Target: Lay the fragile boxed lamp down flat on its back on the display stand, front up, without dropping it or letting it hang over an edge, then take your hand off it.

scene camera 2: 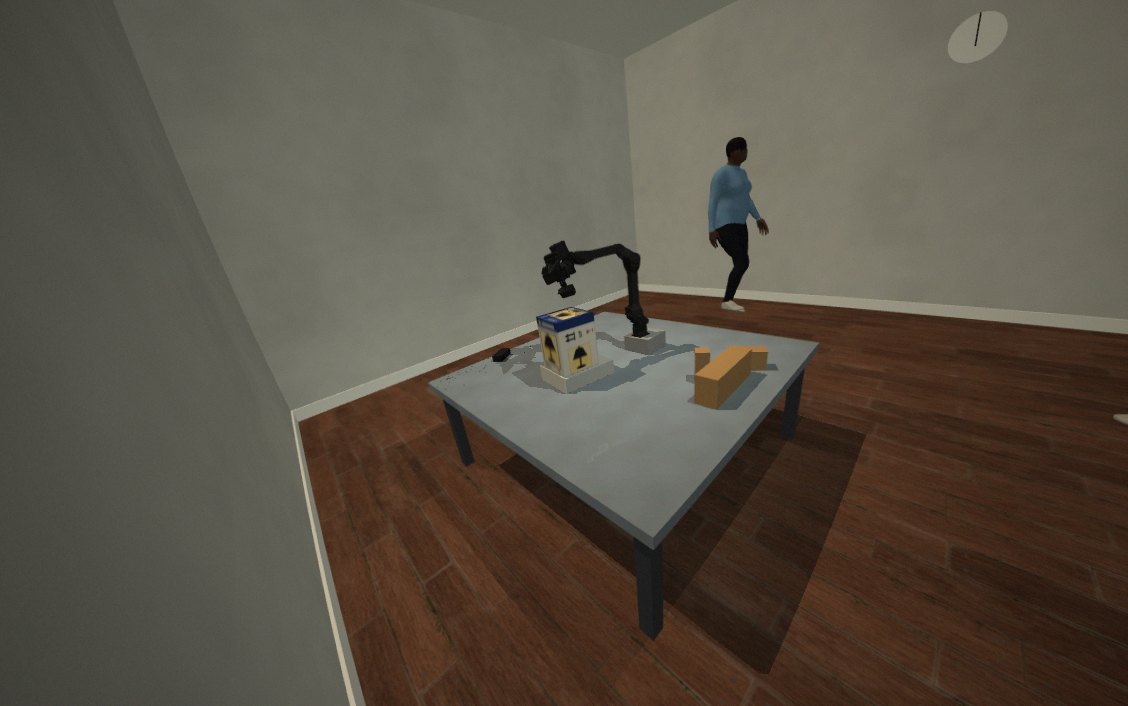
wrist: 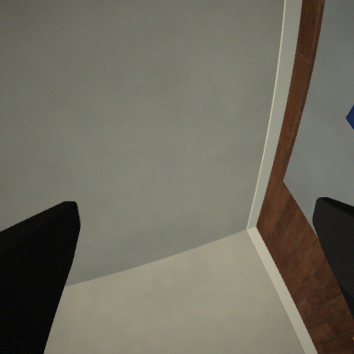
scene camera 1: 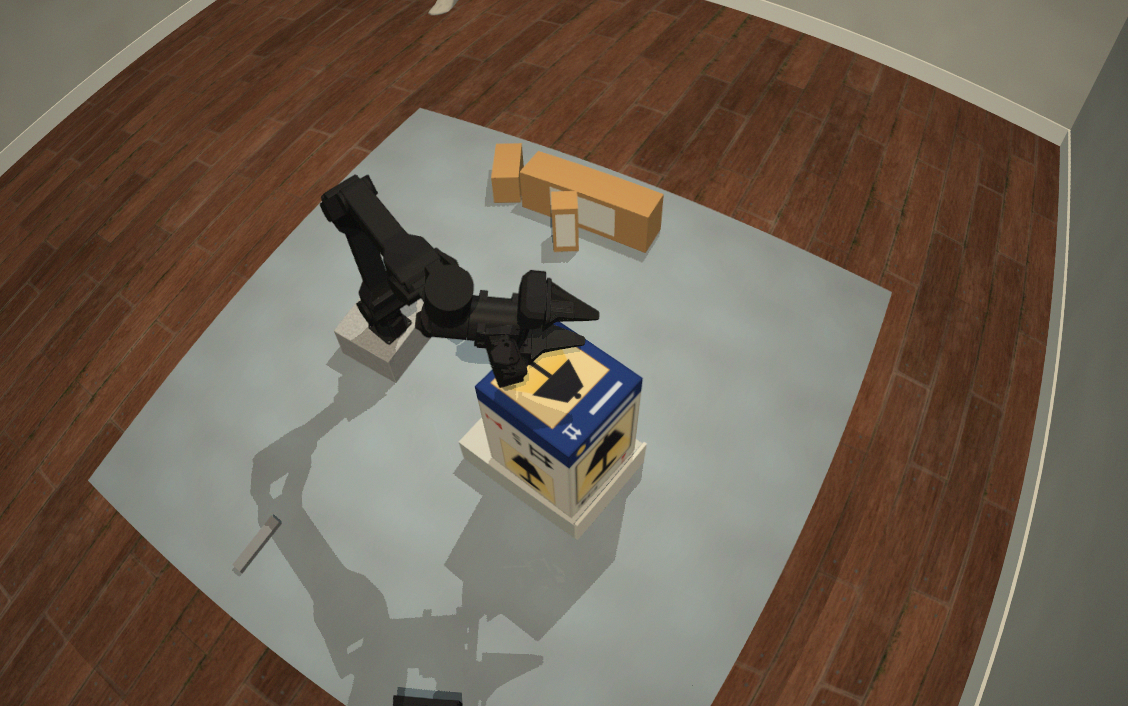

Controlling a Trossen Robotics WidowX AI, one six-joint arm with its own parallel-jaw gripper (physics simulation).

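Where they show: gripper, fingertip midpoint: [scene camera 2: 554, 283] [wrist: 200, 213] [scene camera 1: 591, 328]; arm's base, origin of the base link: [scene camera 2: 640, 334] [scene camera 1: 390, 325].
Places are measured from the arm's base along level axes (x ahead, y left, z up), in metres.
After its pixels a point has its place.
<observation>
The boxed lamp [scene camera 1: 573, 387] @(x 0.441, y 0.018, z 0.212 m) [scene camera 2: 575, 348] @(x 0.436, y 0.093, z 0.089 m) rests with its base level on the low cream display stand [scene camera 1: 479, 452] @(x 0.309, y -0.077, z -0.015 m) [scene camera 2: 590, 379] @(x 0.392, y 0.107, z -0.060 m). Its upward face has a blue border and a lamp picture, and the two sides facing scene camera 1 also carry lamp pictures. I cannot tell which face is the front. A blue corner of the box [wrist: 351, 118] @(x 0.502, y 0.087, z 0.212 m) shows at the right edge of the wrist view. My gripper [scene camera 1: 590, 327] @(x 0.458, y 0.037, z 0.348 m) [scene camera 2: 554, 268] @(x 0.458, y 0.037, z 0.348 m) [wrist: 200, 213] @(x 0.458, y 0.037, z 0.348 m) is open and empty, above the box and apart from it. The arm hides part of the box's top in scene camera 1.
An orange long carton [scene camera 1: 592, 199] @(x 0.108, y 0.474, z 0.026 m) [scene camera 2: 722, 381] @(x 0.180, y 0.570, z 0.013 m) and two small cartons [scene camera 1: 506, 174] @(x -0.104, y 0.438, z 0.003 m) [scene camera 1: 564, 221] @(x 0.099, y 0.395, z 0.016 m) stand on the grey table [scene camera 1: 748, 399] @(x 0.597, y 0.337, z -0.077 m) [scene camera 2: 615, 449] @(x 0.594, y 0.507, z -0.077 m). A thin bar [scene camera 1: 256, 545] @(x 0.103, y -0.493, z -0.065 m) and a black object [scene camera 1: 426, 697] @(x 0.537, y -0.468, z -0.042 m) [scene camera 2: 500, 354] @(x 0.568, y -0.454, z -0.042 m) lie near the table edge. A person [scene camera 2: 732, 199] is beyond the table.
</observation>
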